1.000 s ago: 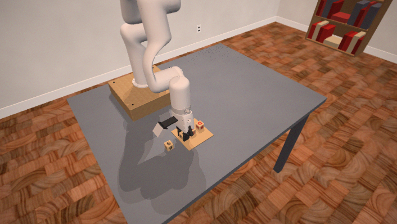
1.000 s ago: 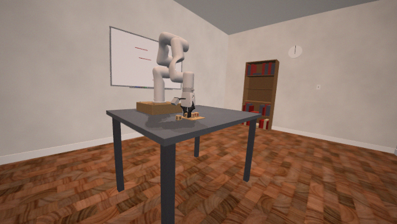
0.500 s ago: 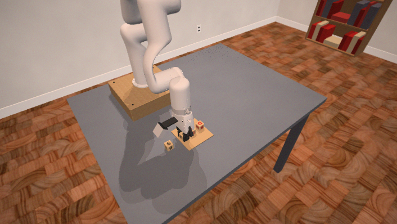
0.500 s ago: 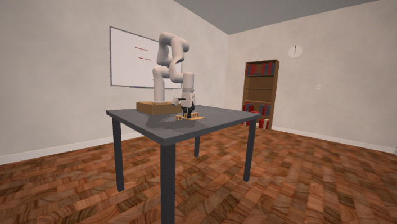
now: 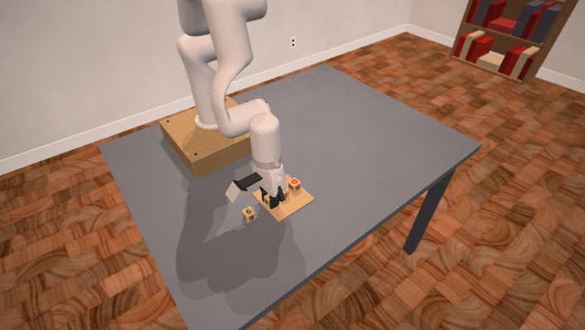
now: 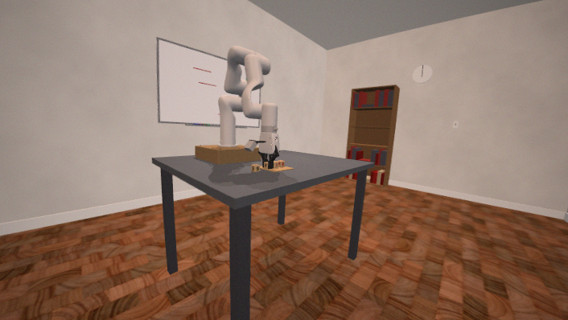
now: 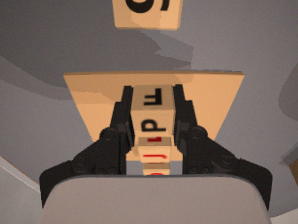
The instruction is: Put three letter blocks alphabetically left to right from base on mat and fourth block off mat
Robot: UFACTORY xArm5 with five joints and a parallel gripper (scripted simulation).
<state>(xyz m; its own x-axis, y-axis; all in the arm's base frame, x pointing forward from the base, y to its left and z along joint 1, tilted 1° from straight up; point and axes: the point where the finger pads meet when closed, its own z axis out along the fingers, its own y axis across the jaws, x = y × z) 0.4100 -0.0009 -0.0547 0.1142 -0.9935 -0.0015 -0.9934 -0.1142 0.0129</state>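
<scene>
Now: the tan mat 50 mm to the left of my hand and 20 mm below it. Round my hand: wooden block: 100 mm to the left, 10 mm below, 10 mm behind.
</scene>
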